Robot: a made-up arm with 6 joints. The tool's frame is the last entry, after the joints.
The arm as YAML. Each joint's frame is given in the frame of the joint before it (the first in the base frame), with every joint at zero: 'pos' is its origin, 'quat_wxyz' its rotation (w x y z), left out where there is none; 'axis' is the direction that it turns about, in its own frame. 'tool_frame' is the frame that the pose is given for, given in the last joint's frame.
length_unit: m
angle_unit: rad
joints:
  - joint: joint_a
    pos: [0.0, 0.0, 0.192]
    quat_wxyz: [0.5, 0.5, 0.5, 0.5]
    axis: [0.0, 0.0, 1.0]
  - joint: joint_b
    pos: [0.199, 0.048, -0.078]
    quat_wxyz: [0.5, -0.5, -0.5, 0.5]
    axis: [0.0, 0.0, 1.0]
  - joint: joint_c
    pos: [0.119, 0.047, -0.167]
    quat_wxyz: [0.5, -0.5, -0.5, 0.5]
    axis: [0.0, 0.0, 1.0]
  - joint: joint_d
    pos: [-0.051, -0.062, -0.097]
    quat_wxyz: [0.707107, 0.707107, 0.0, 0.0]
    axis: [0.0, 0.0, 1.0]
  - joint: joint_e
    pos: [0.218, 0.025, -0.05]
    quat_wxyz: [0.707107, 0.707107, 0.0, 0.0]
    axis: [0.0, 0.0, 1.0]
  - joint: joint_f
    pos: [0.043, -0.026, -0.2]
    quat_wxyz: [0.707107, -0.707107, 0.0, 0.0]
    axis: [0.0, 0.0, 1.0]
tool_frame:
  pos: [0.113, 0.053, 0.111]
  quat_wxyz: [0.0, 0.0, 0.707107, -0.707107]
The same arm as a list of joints. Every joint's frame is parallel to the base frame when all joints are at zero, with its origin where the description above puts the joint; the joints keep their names.
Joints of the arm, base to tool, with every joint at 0 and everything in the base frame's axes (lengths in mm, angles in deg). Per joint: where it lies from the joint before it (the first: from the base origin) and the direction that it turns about. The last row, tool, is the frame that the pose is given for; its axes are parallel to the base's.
joint_a: offset 0 0 192 axis 1 0 0
joint_b: offset -78 199 48 axis 0 -1 0
joint_c: offset -47 167 119 axis 0 0 -1
joint_d: offset 51 -62 97 axis 0 -1 0
joint_e: offset -218 50 -25 axis 0 0 1
joint_f: offset -43 26 -200 axis 0 -1 0
tool: offset -113 -111 -53

